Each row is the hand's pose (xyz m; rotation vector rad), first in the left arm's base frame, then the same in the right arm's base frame.
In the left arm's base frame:
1: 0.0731 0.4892 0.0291 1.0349 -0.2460 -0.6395
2: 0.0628 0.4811 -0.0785 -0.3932 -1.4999 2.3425
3: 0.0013 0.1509 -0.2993 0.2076 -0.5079 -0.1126
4: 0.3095 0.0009 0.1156 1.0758 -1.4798 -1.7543
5: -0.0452 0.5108 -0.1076 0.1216 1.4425 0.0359
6: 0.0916 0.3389 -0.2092 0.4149 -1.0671 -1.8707
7: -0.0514 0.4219 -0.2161 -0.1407 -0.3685 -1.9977
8: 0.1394 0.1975 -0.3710 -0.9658 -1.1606 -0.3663
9: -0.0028 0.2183 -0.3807 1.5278 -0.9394 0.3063
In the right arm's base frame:
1: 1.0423 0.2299 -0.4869 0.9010 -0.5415 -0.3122
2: 1.0700 0.1963 -0.5862 -0.8188 -1.3973 2.6755
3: 1.1124 -0.1805 -0.7194 0.0077 -0.8374 0.1062
4: 1.2704 -0.1827 -0.2050 1.3392 -1.7422 -1.3062
5: 0.9766 0.2012 -0.6543 -0.1722 1.1048 -0.0270
6: 1.1522 0.0348 -0.6588 0.6455 -1.4510 -1.5677
7: 1.0144 0.0904 -0.7317 0.0614 -0.8274 -1.8493
8: 1.2628 -0.1300 -0.7541 -1.0730 -1.5938 -0.2969
9: 1.1313 -0.1347 -0.8128 1.3226 -1.0277 0.7591

